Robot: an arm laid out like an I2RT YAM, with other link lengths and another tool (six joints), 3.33 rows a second.
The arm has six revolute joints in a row. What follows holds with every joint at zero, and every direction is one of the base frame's.
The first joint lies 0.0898 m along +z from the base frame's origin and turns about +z.
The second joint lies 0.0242 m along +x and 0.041 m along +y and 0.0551 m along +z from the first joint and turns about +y.
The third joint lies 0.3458 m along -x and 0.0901 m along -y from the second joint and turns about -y.
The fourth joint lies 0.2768 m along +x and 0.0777 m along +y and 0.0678 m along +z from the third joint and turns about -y.
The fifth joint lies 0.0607 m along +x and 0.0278 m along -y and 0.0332 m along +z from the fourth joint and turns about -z.
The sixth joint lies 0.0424 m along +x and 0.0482 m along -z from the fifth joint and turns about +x.
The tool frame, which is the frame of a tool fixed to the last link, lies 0.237 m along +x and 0.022 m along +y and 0.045 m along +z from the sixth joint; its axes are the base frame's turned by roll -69.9, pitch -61 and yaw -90 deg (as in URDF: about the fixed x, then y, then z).
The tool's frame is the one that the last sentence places.
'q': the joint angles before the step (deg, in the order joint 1, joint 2, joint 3, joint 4, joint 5, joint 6). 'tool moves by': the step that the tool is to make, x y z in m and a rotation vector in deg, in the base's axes. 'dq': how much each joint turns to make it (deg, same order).
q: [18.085 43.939 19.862 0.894 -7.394 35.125]
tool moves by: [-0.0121 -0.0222 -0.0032 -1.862 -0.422 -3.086]
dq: [-0.234 -5.657 -0.740 -5.152 3.372 -0.621]
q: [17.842 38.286 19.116 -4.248 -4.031 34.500]
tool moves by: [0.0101 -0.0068 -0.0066 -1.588 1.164 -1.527]
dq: [-0.502 3.017 0.715 0.675 1.412 -0.640]
